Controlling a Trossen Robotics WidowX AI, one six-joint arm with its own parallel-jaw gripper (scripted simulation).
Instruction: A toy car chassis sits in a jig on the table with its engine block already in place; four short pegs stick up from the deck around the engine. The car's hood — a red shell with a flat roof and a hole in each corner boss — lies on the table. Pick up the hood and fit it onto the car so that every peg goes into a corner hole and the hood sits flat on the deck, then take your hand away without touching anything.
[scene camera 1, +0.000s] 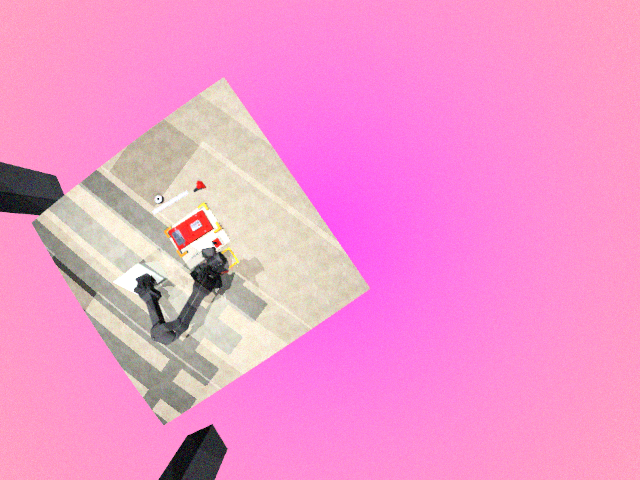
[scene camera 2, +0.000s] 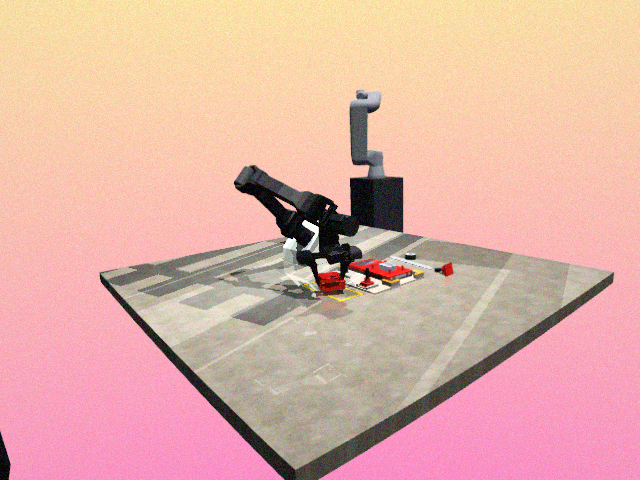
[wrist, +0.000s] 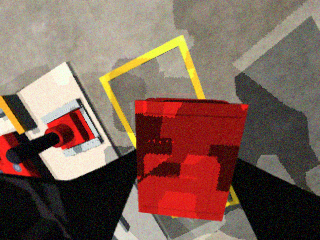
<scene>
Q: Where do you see the gripper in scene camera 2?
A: At 329, 282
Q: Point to a red hood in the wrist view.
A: At 186, 149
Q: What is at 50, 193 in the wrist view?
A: The gripper.
</scene>
